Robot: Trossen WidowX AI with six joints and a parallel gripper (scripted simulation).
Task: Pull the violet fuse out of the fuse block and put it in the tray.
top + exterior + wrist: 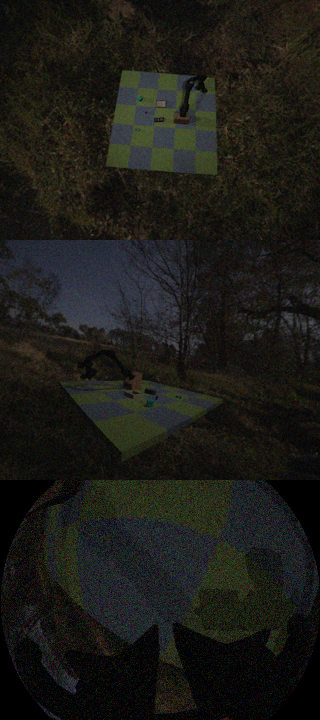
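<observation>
My gripper tip is now 610 mm short of the violet fuse, 370 mm to the right of it and 30 mm above it. Round my gripper tip: small dark violet bit: 750 mm ahead, 260 mm to the left, 40 mm below; teal cube: 830 mm ahead, 80 mm to the left, 30 mm below; pale tray: 570 mm ahead, 140 mm to the left, 50 mm below.
</observation>
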